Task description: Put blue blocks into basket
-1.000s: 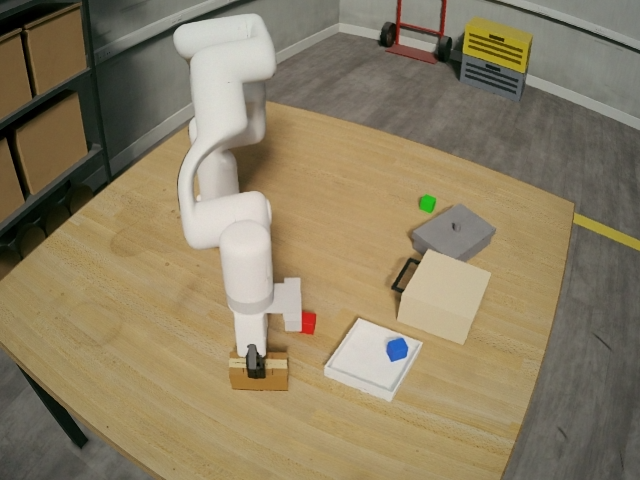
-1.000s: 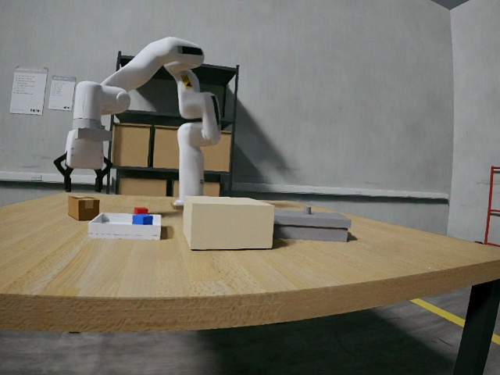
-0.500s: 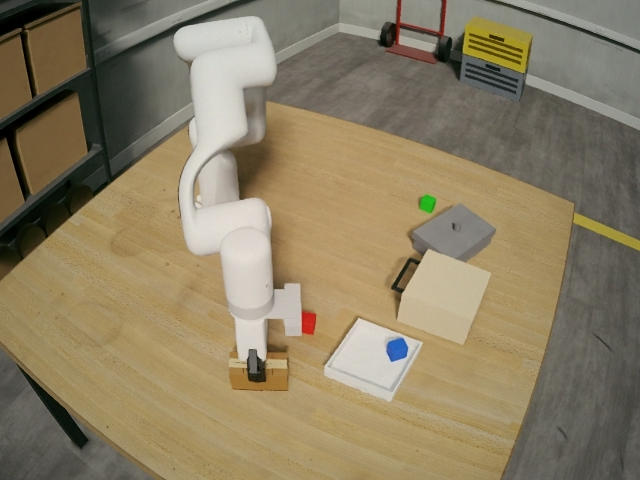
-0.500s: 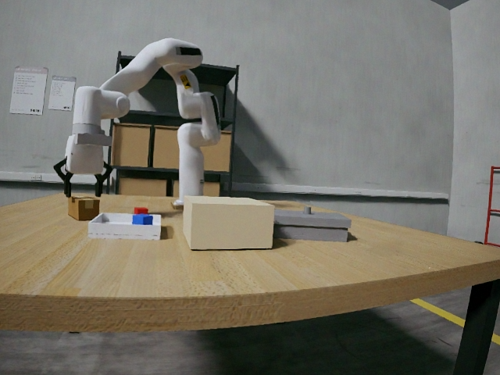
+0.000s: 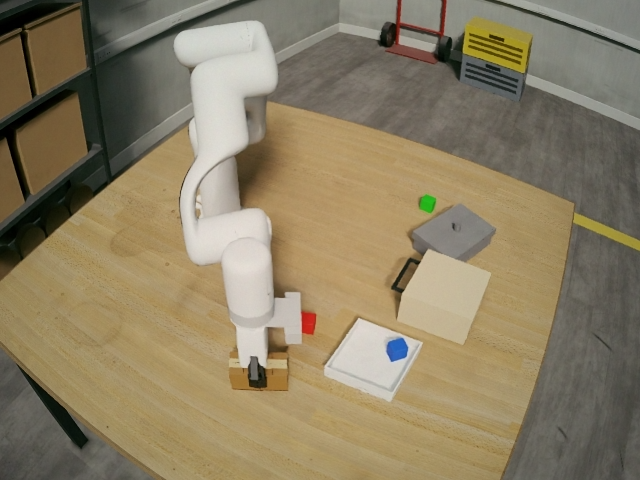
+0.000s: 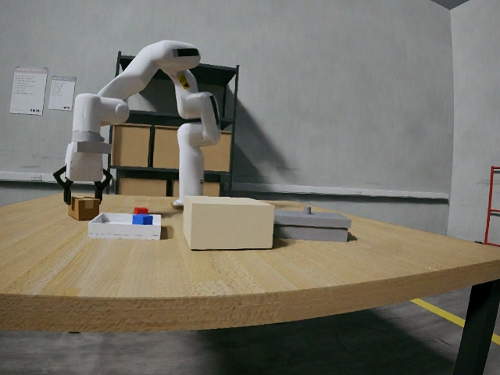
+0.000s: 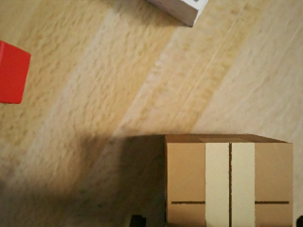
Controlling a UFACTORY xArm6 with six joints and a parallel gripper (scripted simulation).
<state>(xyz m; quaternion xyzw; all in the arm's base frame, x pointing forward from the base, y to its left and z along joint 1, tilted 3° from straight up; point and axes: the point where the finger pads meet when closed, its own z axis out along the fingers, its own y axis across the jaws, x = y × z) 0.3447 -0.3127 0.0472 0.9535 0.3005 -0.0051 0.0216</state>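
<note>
Now: the cardboard box 1 cm below my hand. The rest, counted from my hand: red block 16 cm to the left, 3 cm below; light wooden cabinet 21 cm ahead, 36 cm to the left, 1 cm below; white basket 16 cm ahead, 16 cm to the left, 4 cm below.
</note>
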